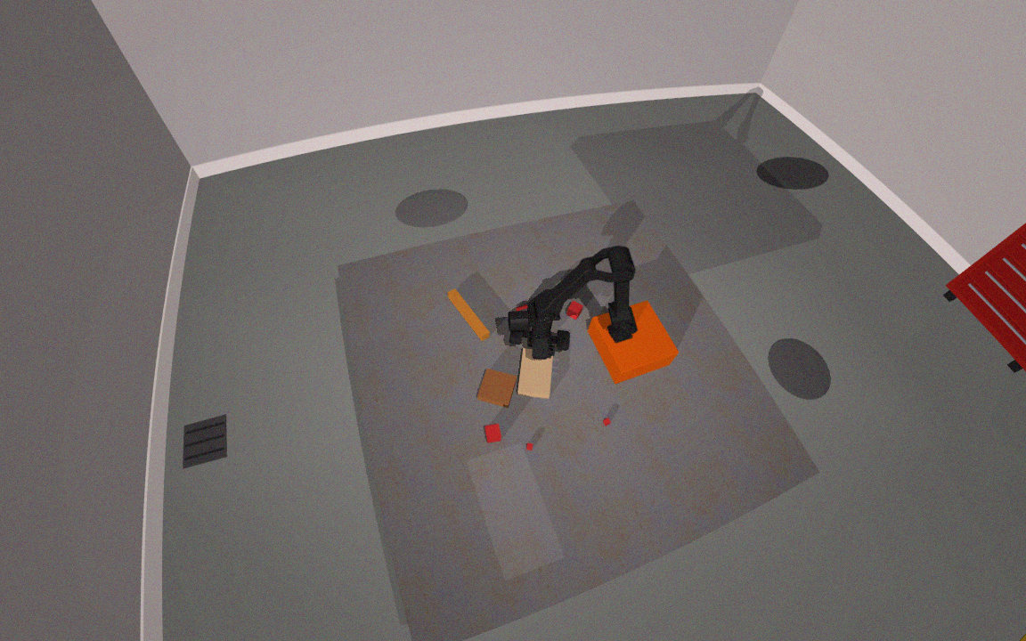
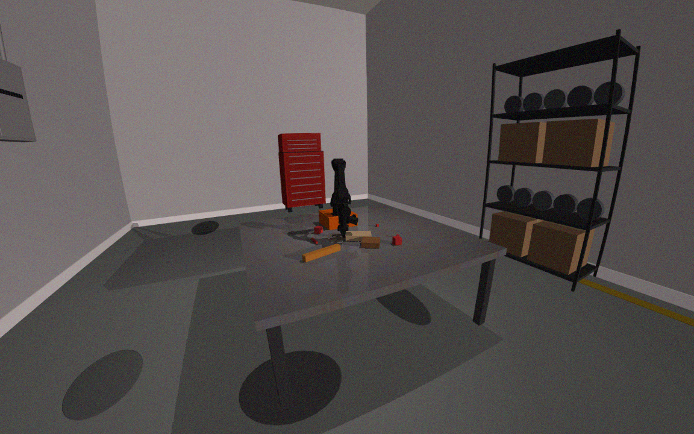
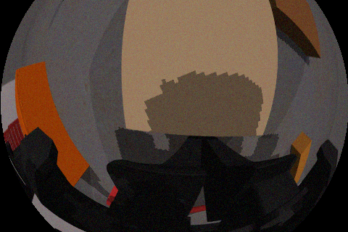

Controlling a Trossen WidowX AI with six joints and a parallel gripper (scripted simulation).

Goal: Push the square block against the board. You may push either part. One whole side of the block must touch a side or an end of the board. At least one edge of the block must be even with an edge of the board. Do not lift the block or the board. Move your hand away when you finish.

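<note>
My gripper tip is 80 mm to the right of the board, 40 mm short of it and 10 mm below it. Round my gripper tip: brown square block: 170 mm ahead, 90 mm to the left, 10 mm above; thin red strip: 180 mm to the right, 30 mm behind; long orange bar: 200 mm to the right, 180 mm ahead, 10 mm above.
</note>
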